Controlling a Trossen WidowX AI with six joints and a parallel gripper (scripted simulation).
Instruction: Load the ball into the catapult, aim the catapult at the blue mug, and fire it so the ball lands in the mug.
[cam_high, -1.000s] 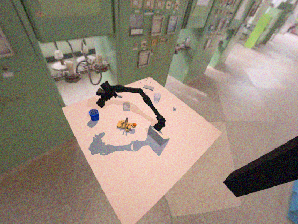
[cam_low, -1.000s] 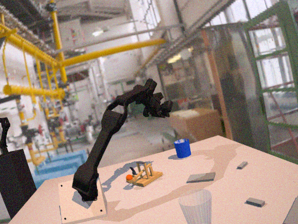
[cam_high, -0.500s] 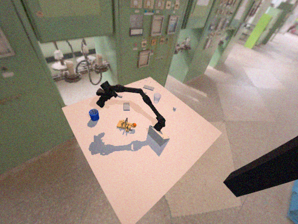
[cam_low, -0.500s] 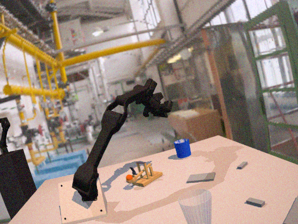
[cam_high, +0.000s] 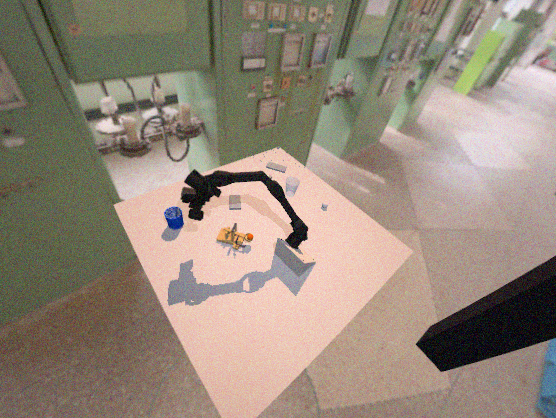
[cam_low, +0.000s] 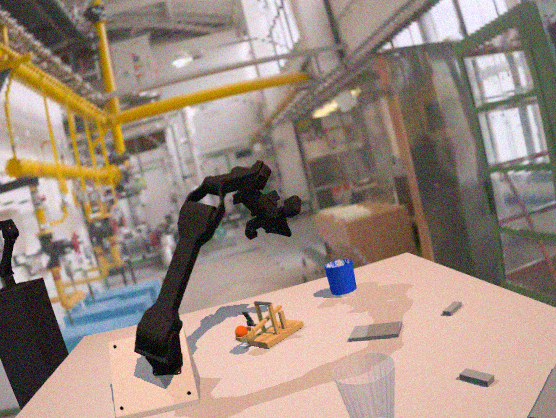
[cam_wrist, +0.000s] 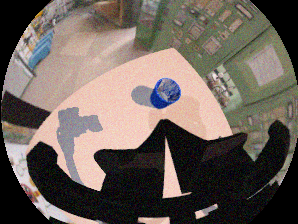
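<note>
Now: gripper tip 19 cm past the orange ball, 24 cm to the left of it and 17 cm above it. The rest, counted from my gripper tip: wooden catapult (15 cm behind, 18 cm to the right, 18 cm below); then blue mug (13 cm ahead, 6 cm to the left, 20 cm below); then clear cup (3 cm ahead, 68 cm to the right, 20 cm below).
</note>
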